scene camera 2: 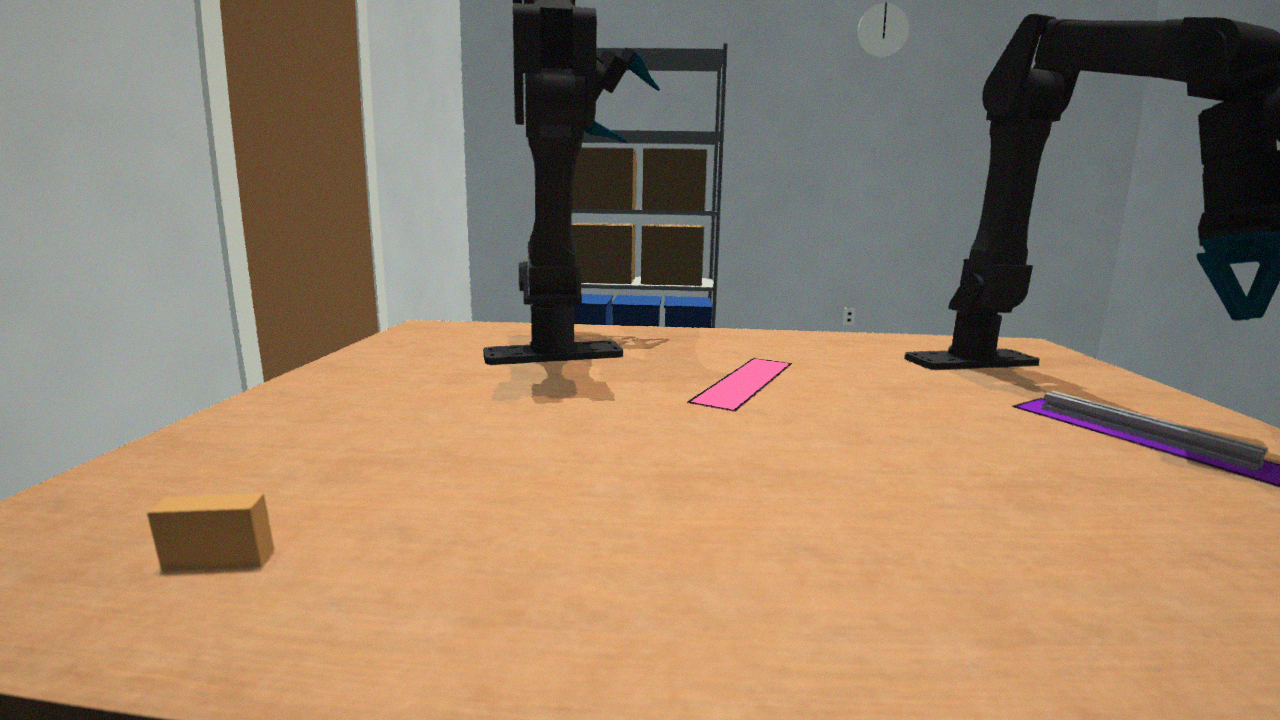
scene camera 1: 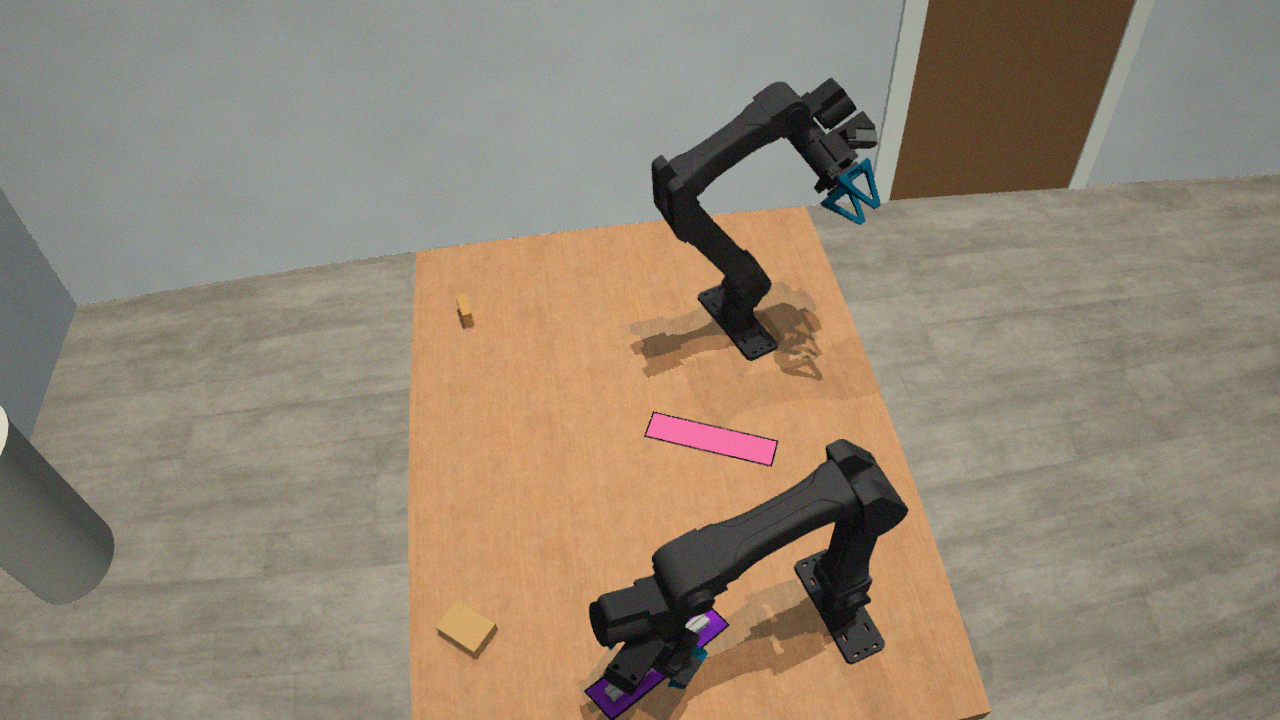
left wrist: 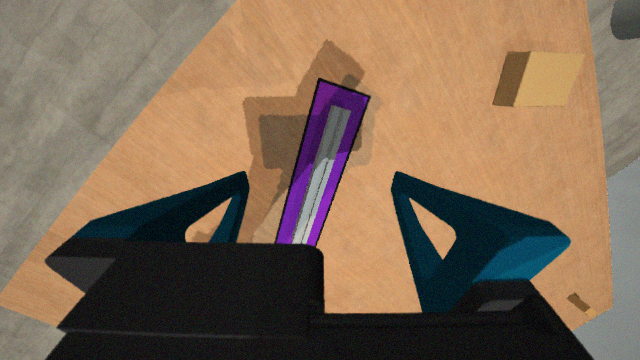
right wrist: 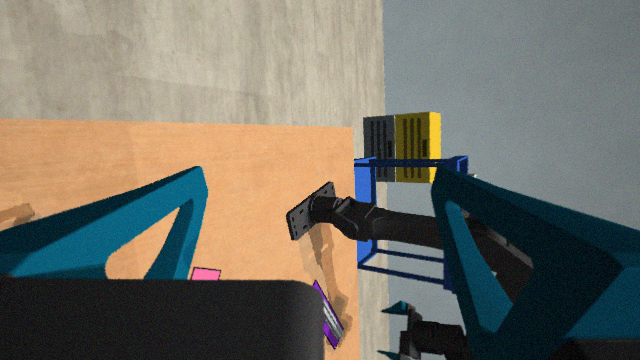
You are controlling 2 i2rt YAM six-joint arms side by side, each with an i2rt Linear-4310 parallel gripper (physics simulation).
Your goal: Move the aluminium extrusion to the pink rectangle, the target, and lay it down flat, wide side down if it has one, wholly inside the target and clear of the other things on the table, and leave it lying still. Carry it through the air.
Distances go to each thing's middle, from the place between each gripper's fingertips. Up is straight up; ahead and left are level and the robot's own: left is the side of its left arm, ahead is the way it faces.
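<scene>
The pink rectangle [scene camera 1: 752, 448] is 440 mm to the right of my left hand, 220 mm behind it and 130 mm below it. From that same left hand, you'd find the purple rectangle [left wrist: 327, 93] 50 mm to the right, 30 mm behind and 130 mm below, and the small tan block [scene camera 2: 211, 531] 840 mm to the right, 200 mm ahead and 110 mm below. Then there's the aluminium extrusion [left wrist: 338, 117]: my left hand is 120 mm above it, 50 mm to the left of it and 30 mm past it. Going by its middle, the extrusion is nearer to my left hand than to my right hand.
Counting from my right hand, the purple rectangle is 480 mm ahead, 530 mm to the left and 360 mm below, while the small tan block is 260 mm to the right, 720 mm ahead and 340 mm below. The aluminium extrusion is 350 mm below my right hand, 480 mm ahead of it and 530 mm to the left of it. As for the pink rectangle, it's 300 mm ahead of my right hand, 140 mm to the left of it and 360 mm below it. Going by their middles, of the things named here the pink rectangle is the nearest to my right hand.
</scene>
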